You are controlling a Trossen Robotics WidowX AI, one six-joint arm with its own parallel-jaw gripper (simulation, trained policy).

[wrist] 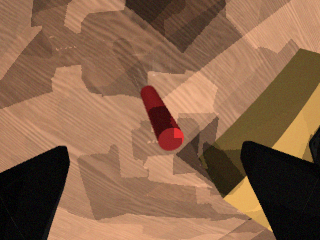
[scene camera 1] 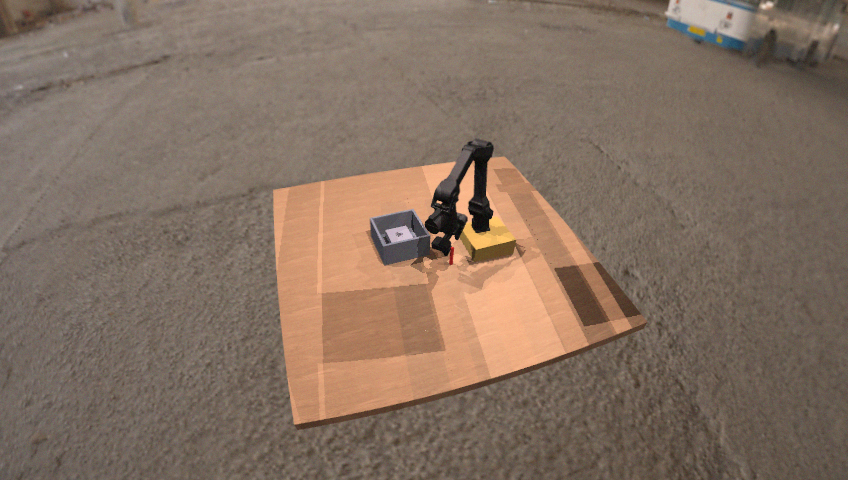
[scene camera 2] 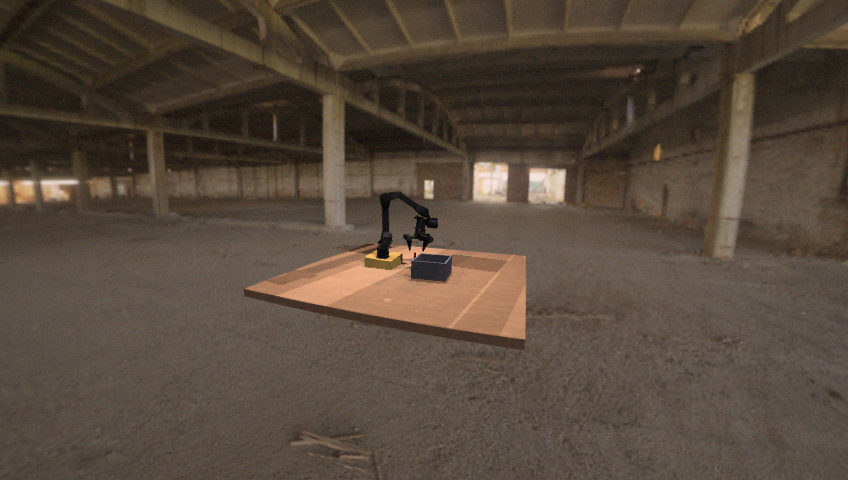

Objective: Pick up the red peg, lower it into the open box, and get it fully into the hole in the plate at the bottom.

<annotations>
A grey box shows in scene camera 1 (pixel 418 246) and in scene camera 2 (pixel 434 267); in the wrist view it is out of frame.
</annotations>
